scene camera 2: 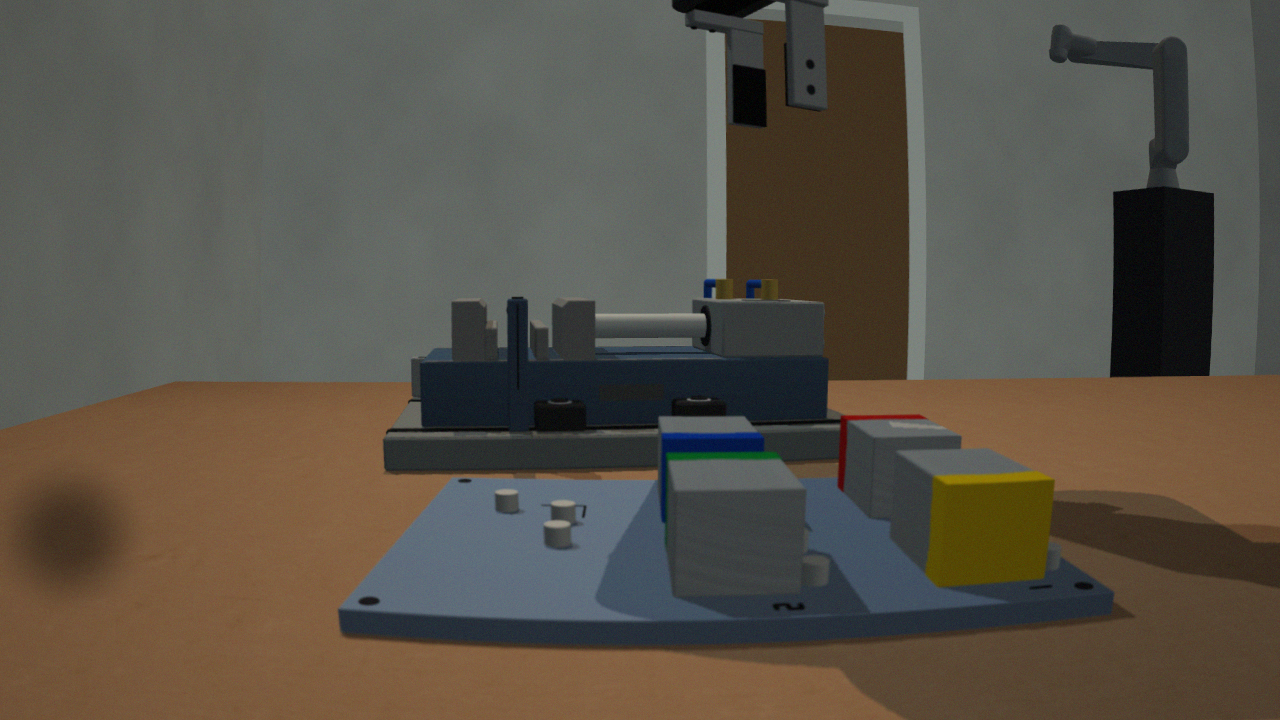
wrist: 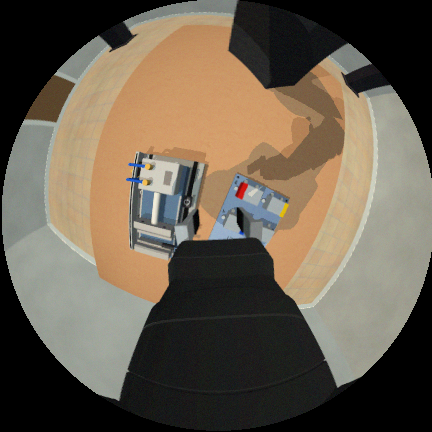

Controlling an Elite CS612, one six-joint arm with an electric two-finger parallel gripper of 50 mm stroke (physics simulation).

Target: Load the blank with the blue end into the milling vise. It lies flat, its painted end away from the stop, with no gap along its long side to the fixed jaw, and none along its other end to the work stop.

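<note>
The blank with the blue end (scene camera 2: 713,445) (wrist: 231,223) lies on the blue tray (scene camera 2: 465,573) (wrist: 228,202). In the scene view it is partly hidden behind the green-ended blank; in the wrist view a finger covers part of it. The milling vise (scene camera 2: 626,385) (wrist: 159,175) stands behind the tray in the scene view. Its fixed jaw (scene camera 2: 468,328) and moving jaw (scene camera 2: 573,328) stand apart, with the upright blue work stop (scene camera 2: 517,367) at the near side. My gripper (scene camera 2: 777,114) (wrist: 217,215) is open and empty, high above the tray and vise.
The green-ended blank (scene camera 2: 735,528), the red-ended blank (scene camera 2: 904,456) (wrist: 253,193) and the yellow-ended blank (scene camera 2: 989,528) (wrist: 276,203) also lie on the tray. Small white pegs (scene camera 2: 557,534) stand up from it. The vise's cylinder block (scene camera 2: 765,327) carries blue and brass fittings.
</note>
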